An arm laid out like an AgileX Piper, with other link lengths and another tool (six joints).
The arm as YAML. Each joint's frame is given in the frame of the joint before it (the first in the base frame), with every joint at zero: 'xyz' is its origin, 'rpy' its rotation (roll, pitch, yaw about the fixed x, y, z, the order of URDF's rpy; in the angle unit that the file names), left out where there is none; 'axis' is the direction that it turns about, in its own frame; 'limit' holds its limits. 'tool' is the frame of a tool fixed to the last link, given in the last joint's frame.
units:
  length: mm
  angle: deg
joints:
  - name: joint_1
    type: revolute
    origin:
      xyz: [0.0, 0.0, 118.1]
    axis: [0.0, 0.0, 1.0]
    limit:
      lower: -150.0
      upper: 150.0
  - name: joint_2
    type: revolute
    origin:
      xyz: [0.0, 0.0, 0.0]
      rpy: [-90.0, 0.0, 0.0]
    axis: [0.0, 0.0, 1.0]
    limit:
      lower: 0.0
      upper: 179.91
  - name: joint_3
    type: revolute
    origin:
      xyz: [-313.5, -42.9, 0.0]
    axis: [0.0, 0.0, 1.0]
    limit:
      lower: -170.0
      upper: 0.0
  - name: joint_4
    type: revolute
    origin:
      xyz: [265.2, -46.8, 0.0]
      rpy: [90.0, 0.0, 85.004]
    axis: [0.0, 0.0, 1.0]
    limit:
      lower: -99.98
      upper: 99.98
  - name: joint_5
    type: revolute
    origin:
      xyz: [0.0, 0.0, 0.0]
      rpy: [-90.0, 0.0, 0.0]
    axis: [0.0, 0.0, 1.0]
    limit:
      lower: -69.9
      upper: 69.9
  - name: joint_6
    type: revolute
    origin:
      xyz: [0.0, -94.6, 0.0]
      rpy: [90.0, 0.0, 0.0]
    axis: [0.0, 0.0, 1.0]
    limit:
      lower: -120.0
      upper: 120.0
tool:
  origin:
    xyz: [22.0, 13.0, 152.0]
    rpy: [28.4, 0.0, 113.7]
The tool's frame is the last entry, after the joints.
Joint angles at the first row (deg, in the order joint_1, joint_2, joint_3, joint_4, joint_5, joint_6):
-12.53, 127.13, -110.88, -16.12, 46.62, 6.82
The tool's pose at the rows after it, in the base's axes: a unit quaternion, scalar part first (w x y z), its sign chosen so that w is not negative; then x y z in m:
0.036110 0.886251 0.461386 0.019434 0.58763 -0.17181 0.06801
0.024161 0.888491 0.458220 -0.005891 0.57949 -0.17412 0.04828
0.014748 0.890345 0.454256 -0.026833 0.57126 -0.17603 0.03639
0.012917 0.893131 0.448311 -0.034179 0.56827 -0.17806 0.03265
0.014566 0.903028 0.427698 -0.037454 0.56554 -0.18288 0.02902
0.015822 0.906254 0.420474 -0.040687 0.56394 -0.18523 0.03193
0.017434 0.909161 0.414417 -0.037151 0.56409 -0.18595 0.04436
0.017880 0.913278 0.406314 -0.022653 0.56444 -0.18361 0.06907
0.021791 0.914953 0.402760 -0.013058 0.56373 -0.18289 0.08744
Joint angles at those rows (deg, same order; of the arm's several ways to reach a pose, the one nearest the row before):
-12.52, 131.05, -112.94, -16.51, 47.01, 6.86
-12.53, 132.78, -113.03, -17.38, 48.61, 7.19
-12.52, 133.81, -113.16, -18.08, 50.38, 7.45
-12.53, 134.23, -113.34, -18.76, 51.13, 8.28
-12.53, 134.69, -113.38, -20.52, 51.71, 11.59
-12.53, 134.69, -113.98, -21.10, 52.78, 12.39
-12.53, 134.01, -115.23, -20.93, 54.40, 12.56
-12.53, 132.10, -116.68, -19.84, 56.51, 12.63
-12.52, 130.50, -117.26, -19.49, 57.60, 12.63

